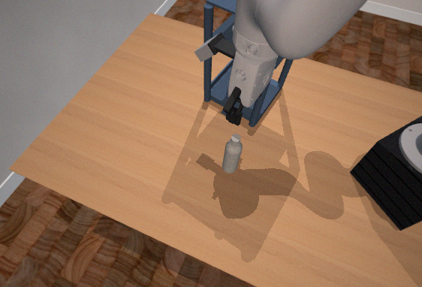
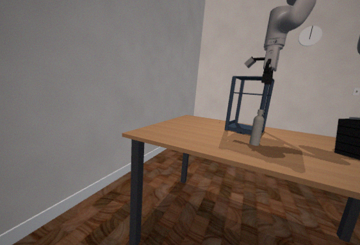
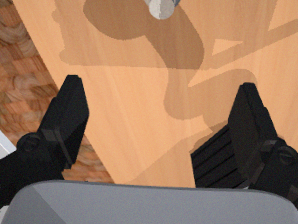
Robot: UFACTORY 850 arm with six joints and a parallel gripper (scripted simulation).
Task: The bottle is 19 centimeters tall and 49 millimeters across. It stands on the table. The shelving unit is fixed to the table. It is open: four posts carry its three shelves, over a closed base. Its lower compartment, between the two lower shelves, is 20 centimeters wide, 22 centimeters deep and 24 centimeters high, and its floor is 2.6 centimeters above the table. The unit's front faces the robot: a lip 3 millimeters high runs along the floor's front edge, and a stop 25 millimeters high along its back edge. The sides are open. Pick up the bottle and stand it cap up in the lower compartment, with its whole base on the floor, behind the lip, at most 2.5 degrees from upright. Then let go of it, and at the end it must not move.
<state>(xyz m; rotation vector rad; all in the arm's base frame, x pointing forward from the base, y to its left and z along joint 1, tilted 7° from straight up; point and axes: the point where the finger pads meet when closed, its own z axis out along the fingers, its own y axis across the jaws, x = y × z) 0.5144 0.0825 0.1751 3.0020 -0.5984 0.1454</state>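
The bottle is 20 cm below my hand. From my hand the other things lie so: shelving unit: 33 cm to the right, 14 cm below.
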